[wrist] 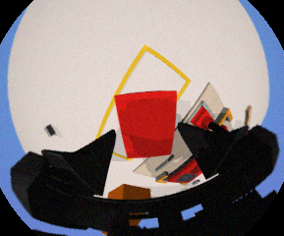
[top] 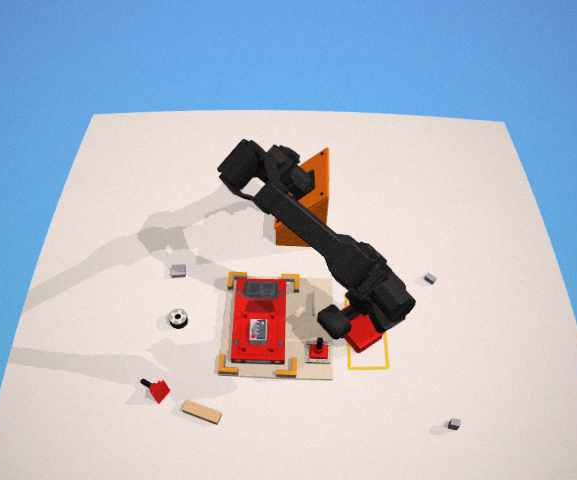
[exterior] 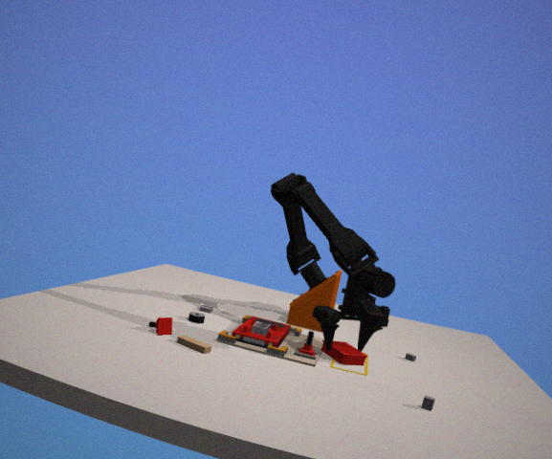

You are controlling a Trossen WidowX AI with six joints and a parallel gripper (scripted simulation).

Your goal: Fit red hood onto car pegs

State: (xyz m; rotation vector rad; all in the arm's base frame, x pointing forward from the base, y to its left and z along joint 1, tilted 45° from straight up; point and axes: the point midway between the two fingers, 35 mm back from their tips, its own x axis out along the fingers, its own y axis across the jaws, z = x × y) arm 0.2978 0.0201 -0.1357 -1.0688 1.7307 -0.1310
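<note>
Right now my gripper tip is 200 mm to the left of the grey engine block and 20 mm short of it. From my gripper tip the other things lie so: red hood (right at my gripper tip); black wheel (380 mm to the right, 20 mm behind, 10 mm below); wooden block (310 mm to the right, 200 mm ahead, 10 mm below).
</note>
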